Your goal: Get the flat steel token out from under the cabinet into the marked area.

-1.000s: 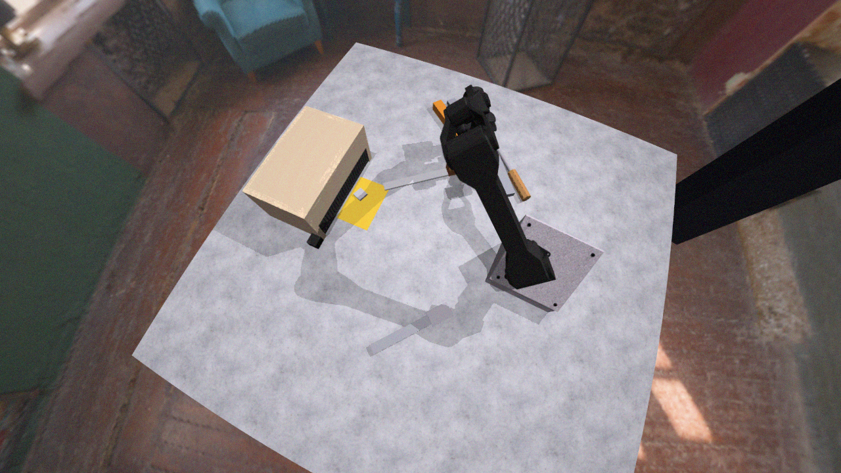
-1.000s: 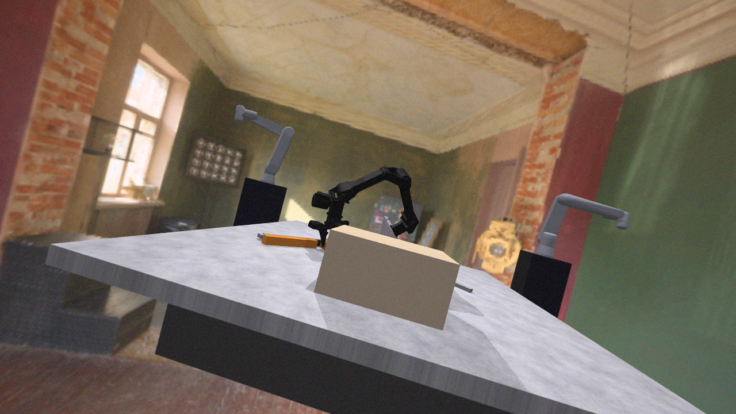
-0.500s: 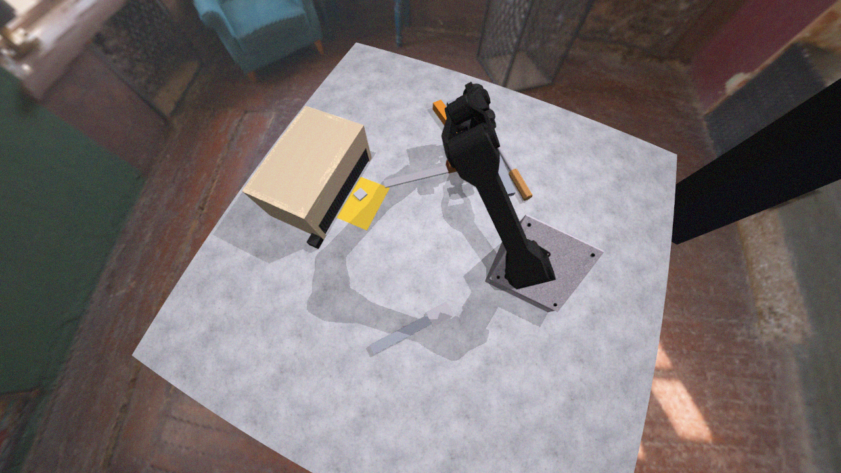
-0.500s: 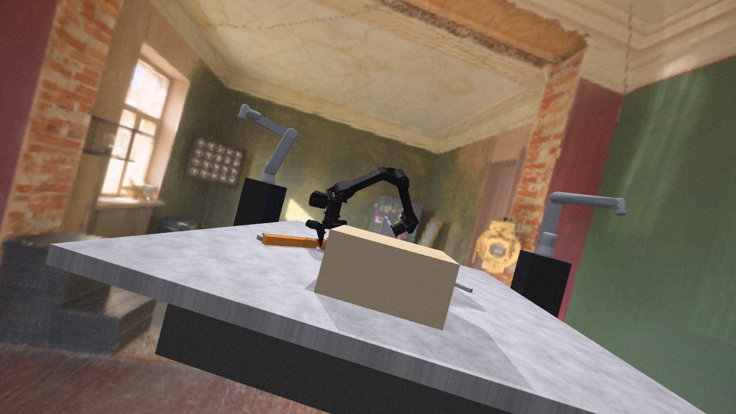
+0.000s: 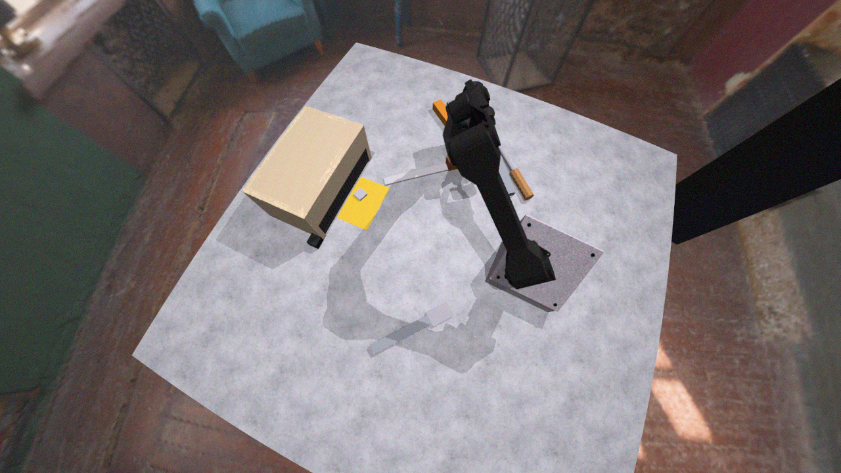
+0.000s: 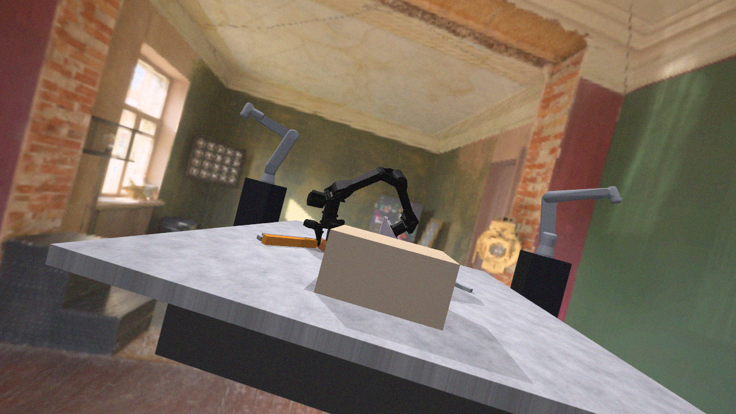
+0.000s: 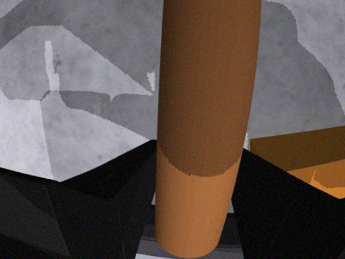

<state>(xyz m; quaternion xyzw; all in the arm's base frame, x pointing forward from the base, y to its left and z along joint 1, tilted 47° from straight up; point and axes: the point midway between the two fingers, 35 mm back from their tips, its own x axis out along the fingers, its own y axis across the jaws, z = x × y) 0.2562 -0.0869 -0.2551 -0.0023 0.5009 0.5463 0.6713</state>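
Right now my gripper tip is 7 cm to the left of the black-handled tool. The rest, counted from my gripper tip: flat grey token 22 cm ahead, 28 cm to the left; then grey bar 10 cm behind, 1 cm to the right; then orange bar 11 cm ahead, 8 cm to the right, 1 cm above.
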